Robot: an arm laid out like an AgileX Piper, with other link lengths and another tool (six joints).
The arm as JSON. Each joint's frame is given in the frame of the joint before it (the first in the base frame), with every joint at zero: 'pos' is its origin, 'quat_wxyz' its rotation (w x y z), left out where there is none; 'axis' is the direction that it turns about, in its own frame. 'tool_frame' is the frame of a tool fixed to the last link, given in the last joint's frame.
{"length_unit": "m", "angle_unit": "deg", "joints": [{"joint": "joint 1", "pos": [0.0, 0.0, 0.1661], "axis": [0.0, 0.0, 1.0]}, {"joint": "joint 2", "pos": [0.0, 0.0, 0.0], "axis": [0.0, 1.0, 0.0]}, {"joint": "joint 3", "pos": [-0.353, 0.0, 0.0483], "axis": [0.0, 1.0, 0.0]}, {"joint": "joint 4", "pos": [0.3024, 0.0, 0.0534], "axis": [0.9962, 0.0, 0.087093]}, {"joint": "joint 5", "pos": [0.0, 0.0, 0.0], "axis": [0.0, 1.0, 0.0]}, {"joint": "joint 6", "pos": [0.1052, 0.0, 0.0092], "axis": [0.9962, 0.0, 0.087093]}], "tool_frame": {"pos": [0.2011, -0.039, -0.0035], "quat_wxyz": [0.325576, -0.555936, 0.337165, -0.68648]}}
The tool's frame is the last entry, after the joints.
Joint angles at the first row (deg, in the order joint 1, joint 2, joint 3, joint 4, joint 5, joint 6):
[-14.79 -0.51 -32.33 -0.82 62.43 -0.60]
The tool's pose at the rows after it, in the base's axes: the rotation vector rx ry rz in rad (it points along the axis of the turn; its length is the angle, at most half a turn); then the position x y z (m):
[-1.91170 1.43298 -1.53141 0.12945 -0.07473 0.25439]
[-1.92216 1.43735 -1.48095 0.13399 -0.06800 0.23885]
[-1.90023 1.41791 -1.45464 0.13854 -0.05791 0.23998]
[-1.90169 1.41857 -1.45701 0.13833 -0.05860 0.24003]
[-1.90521 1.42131 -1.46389 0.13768 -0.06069 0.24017]
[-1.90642 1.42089 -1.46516 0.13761 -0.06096 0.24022]
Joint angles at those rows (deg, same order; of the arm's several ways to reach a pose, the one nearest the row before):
[-14.79 -0.46 -29.89 0.00 62.11 -0.60]
[-14.79 -0.45 -28.01 1.57 61.76 -0.60]
[-14.79 -0.46 -28.01 3.82 61.33 -0.73]
[-14.79 -0.45 -28.01 3.68 61.33 -0.75]
[-14.79 -0.46 -28.00 3.23 61.33 -0.75]
[-14.79 -0.46 -28.00 3.18 61.33 -0.80]

